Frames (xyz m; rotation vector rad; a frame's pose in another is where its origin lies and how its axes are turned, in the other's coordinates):
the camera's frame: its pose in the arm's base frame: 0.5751 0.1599 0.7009 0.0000 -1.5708 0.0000
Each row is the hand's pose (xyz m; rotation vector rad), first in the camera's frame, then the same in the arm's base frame.
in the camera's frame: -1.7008 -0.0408 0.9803 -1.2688 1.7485 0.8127
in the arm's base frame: -0.4052 0.1191 -0.9999 -1.2619 0.4406 -0.2765
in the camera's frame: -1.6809 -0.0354 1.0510 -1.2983 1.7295 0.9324
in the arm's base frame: -0.4759 0.1245 -0.9800 -1.3516 0.4559 -0.2217
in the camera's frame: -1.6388 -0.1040 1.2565 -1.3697 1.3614 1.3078
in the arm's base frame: -0.6814 0.0559 -0.9379 -1.6900 0.2288 -0.0391
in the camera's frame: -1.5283 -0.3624 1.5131 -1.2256 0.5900 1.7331
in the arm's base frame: -0.9380 -0.2025 -0.8274 -2.0585 -0.3666 0.3531
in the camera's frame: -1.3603 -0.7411 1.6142 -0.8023 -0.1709 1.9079
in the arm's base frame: -1.0391 -0.5812 -0.6594 -2.1012 -1.0811 0.8572
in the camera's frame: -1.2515 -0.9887 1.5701 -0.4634 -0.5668 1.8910
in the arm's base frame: -0.9950 -0.8288 -0.5506 -1.9420 -1.5089 1.1775
